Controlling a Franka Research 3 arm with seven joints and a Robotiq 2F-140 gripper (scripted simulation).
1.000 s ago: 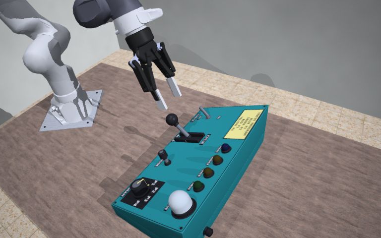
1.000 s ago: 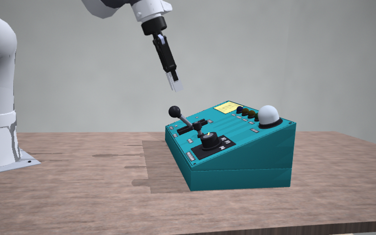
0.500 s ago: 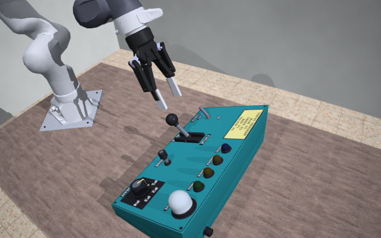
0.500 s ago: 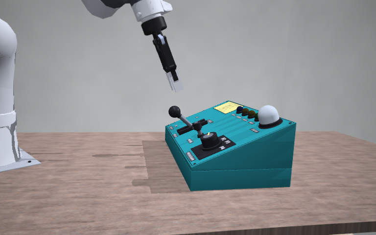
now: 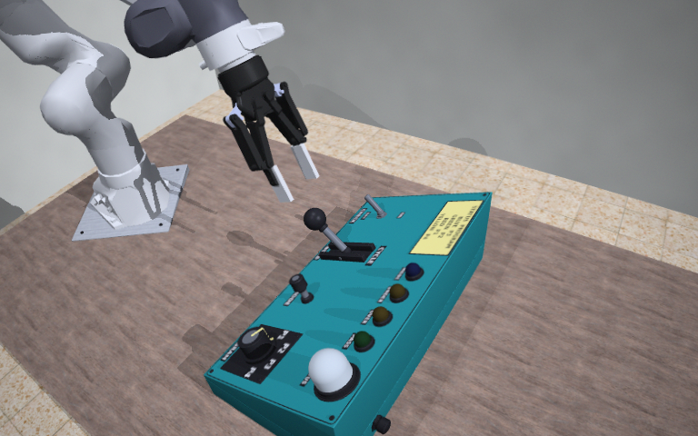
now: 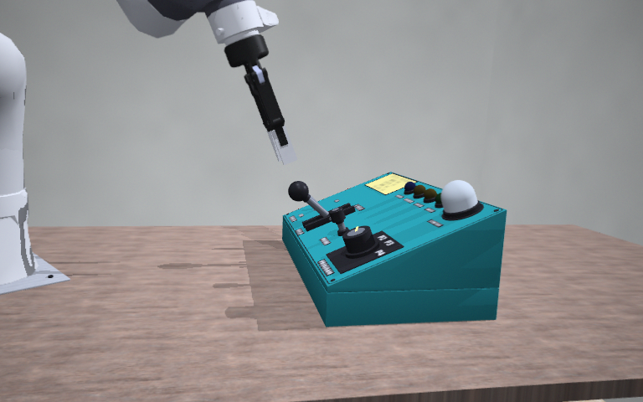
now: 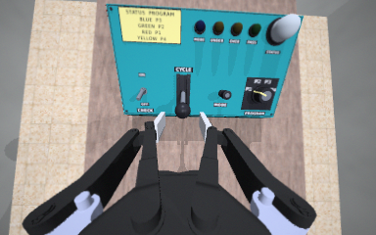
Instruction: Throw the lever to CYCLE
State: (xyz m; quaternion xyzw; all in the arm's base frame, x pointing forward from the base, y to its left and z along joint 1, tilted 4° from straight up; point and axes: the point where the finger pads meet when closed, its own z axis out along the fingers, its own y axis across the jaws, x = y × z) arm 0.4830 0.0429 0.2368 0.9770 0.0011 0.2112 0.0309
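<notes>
The teal console lies 140 mm below my hand, 120 mm ahead of it and 60 mm to the right of it. Round my hand: black switch (120 mm to the right, 120 mm below, 80 mm ahead); small toggle (130 mm below, 120 mm to the left, 90 mm ahead); rotary selector (230 mm to the right, 120 mm below, 90 mm ahead).
</notes>
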